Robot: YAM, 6 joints.
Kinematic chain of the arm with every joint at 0, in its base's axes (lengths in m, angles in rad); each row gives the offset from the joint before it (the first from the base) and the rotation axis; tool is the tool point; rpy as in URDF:
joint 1: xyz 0 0 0.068 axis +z
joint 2: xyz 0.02 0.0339 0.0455 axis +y
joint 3: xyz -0.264 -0.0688 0 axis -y
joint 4: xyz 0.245 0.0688 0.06 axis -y
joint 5: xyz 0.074 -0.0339 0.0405 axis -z
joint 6: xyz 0.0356 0 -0.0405 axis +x
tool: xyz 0 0 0 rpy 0 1.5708 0
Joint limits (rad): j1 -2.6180..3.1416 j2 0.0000..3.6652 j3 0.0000..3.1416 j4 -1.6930..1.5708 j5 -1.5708..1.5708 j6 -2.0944..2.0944
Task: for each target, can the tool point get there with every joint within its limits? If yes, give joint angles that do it. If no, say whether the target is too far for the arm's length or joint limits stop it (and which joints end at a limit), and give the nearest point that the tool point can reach.
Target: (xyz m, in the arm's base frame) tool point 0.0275 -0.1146 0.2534
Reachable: yes | joints -1.1274 0.4130 0.4446 -0.3765 0.7521 -1.6546
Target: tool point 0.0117 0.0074 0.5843
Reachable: yes | joints 1.6047 0.6978 1.5641 -0.0854 0.3435 1.6161
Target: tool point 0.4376 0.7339 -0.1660
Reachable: no: too far | nearest point 0.3142 0.5269 -0.0853 | short by 0.254 m
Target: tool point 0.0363 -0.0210 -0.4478
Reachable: no: joint limits stop it (at a limit: joint 2) | nearest point 0.0793 -0.0459 -0.3445 | short by 0.115 m
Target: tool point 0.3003 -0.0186 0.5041
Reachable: yes | joints -0.1712 1.7669 2.3913 -1.3797 -1.1721 -1.1301
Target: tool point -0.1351 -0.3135 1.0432
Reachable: no: too far | nearest point -0.0888 -0.2061 0.7050 | short by 0.358 m
